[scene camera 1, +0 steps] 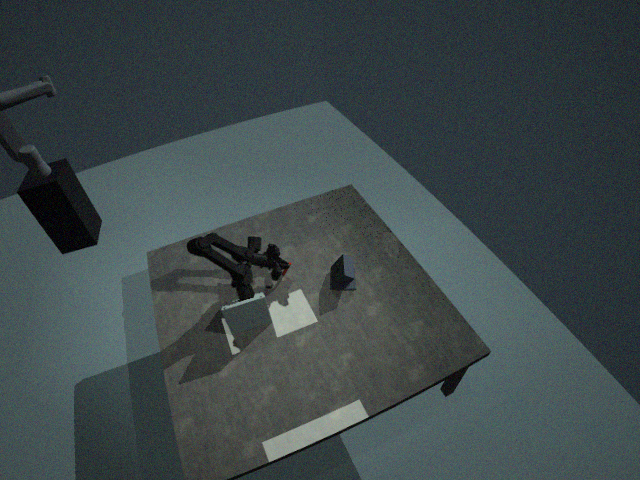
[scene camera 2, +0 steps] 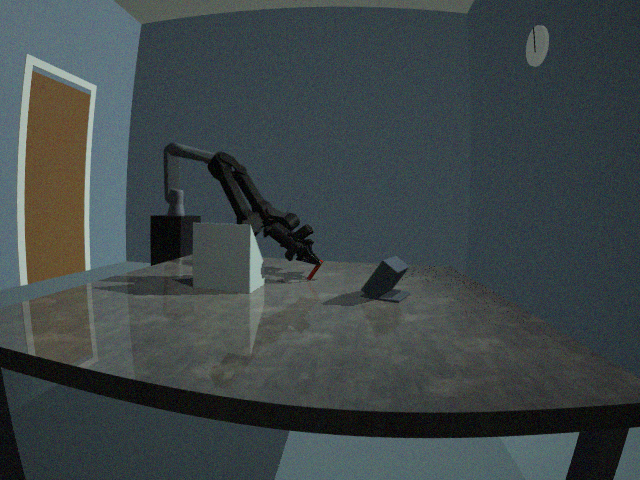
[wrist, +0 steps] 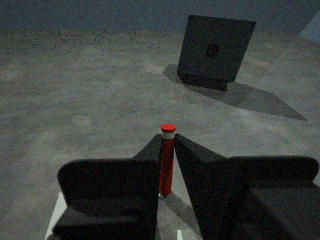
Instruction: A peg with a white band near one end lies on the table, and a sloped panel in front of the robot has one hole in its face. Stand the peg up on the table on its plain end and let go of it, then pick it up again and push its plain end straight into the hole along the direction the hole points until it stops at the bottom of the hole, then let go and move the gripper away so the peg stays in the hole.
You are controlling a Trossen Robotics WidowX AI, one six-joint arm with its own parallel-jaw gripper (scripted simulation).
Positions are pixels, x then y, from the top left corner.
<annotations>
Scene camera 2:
my gripper: 319,263
sloped panel: 388,273
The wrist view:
my gripper: 167,138
sloped panel: 232,36
</annotations>
